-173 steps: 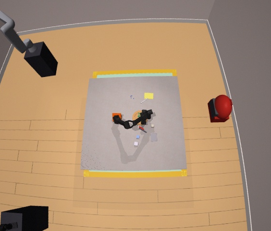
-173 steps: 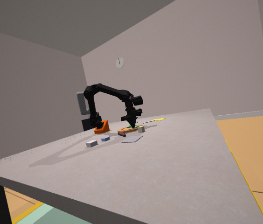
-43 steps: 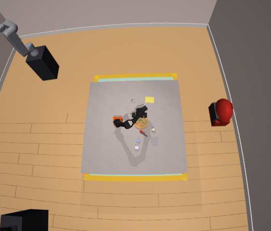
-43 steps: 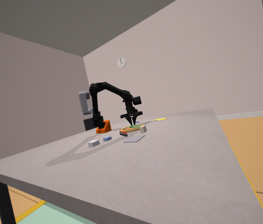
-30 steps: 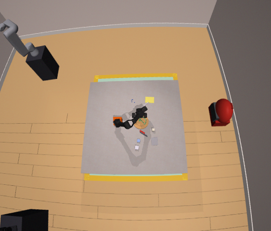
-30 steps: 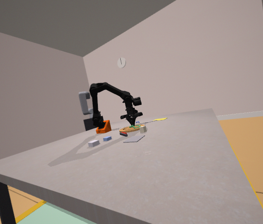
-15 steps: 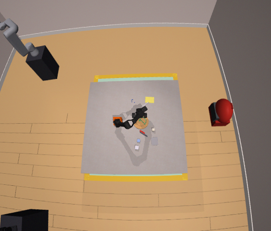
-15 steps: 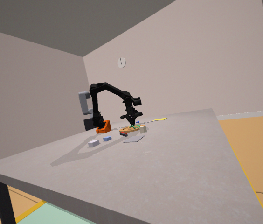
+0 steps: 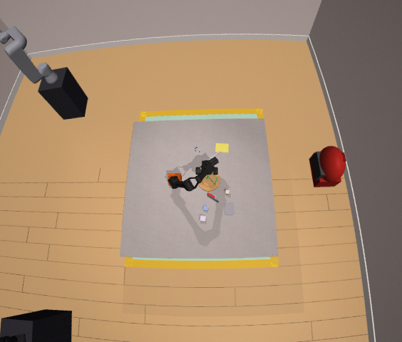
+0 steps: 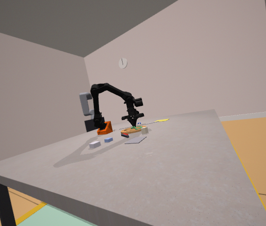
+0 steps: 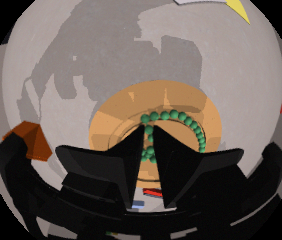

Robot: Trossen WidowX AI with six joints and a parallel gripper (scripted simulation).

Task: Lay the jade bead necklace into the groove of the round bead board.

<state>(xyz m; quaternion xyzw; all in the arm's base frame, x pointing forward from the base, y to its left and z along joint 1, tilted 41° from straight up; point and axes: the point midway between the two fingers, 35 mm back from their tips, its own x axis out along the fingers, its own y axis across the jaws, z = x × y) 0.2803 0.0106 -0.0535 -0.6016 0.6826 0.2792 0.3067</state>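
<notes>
Now: gripper tip 10 mm short of the round wooden bead board, 50 mm to the left of it and 10 mm above it. The rest, counted from my gripper tip: beige cube (160 mm ahead, 180 mm to the right); red-handled tool (30 mm ahead, 210 mm to the right, 10 mm below); yellow sheet (160 mm ahead, 260 mm to the left, 20 mm below).
</notes>
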